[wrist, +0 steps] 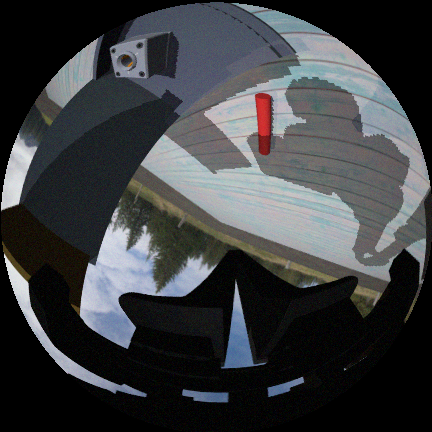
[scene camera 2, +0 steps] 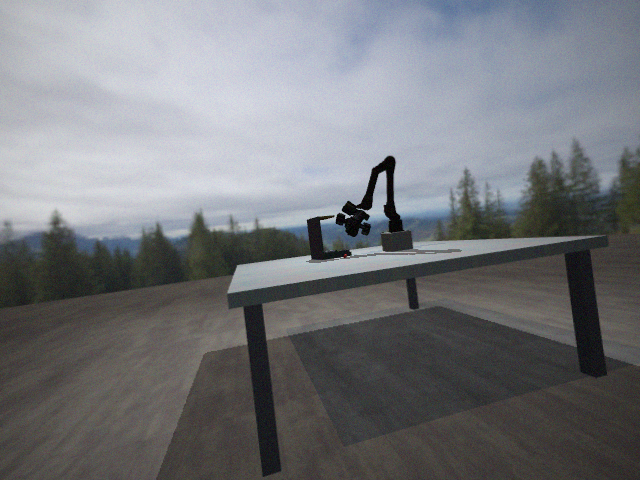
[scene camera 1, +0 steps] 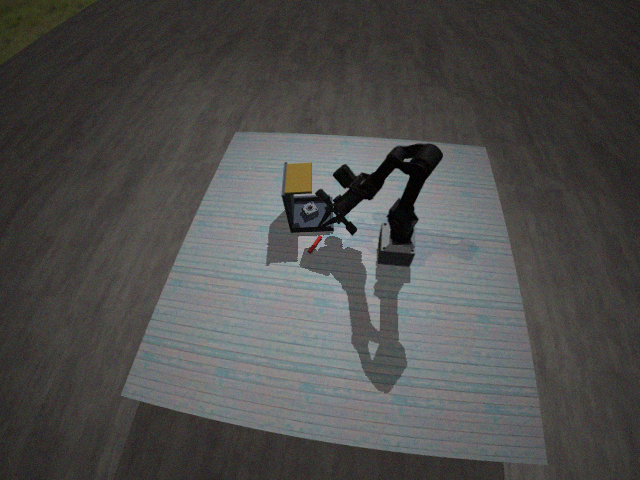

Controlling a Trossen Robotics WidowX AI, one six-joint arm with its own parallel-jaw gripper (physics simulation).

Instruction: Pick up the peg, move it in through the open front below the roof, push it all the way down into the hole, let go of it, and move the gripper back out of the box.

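Where they show: gripper, fingertip midpoint: [wrist: 234, 255] [scene camera 2: 346, 231] [scene camera 1: 317, 228]; arm's base, origin of the base link: [scene camera 2: 396, 231] [scene camera 1: 400, 236].
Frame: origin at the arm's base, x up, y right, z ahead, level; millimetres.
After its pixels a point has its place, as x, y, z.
Note:
The red peg [scene camera 1: 314, 243] {-84, 24, 308} [scene camera 2: 345, 255] {-88, 13, 309} [wrist: 263, 122] {-85, 33, 300} lies on its side on the table, just outside the box's edge. The dark box [scene camera 1: 312, 230] {-87, 85, 318} [scene camera 2: 315, 240] {5, 151, 408} [wrist: 65, 170] {46, 166, 399} has a yellow roof [scene camera 1: 298, 178] {126, 158, 354}. Inside stands a light grey block [scene camera 1: 306, 212] {-63, 155, 344} [wrist: 141, 52], with the round hole [wrist: 127, 62] {-66, 178, 341} open in its top. My gripper [scene camera 1: 325, 223] {33, 11, 288} [scene camera 2: 352, 232] {33, 11, 288} [wrist: 234, 255] {33, 11, 288} is shut and empty, its fingertips touching each other. It is tilted and hangs above the table at the side of the box, above and apart from the peg.
The box's tall wall and the roof's underside [wrist: 45, 250] {116, 145, 353} fill the left of the wrist view. The arm's grey base [scene camera 1: 396, 251] {-4, -58, 21} [scene camera 2: 396, 240] {-45, -58, 48} stands on the table [scene camera 1: 320, 361] {-98, -401, 272} [scene camera 2: 289, 281] {-99, -520, 745}, to the right of the box. The arm's shadow falls partly over the peg.

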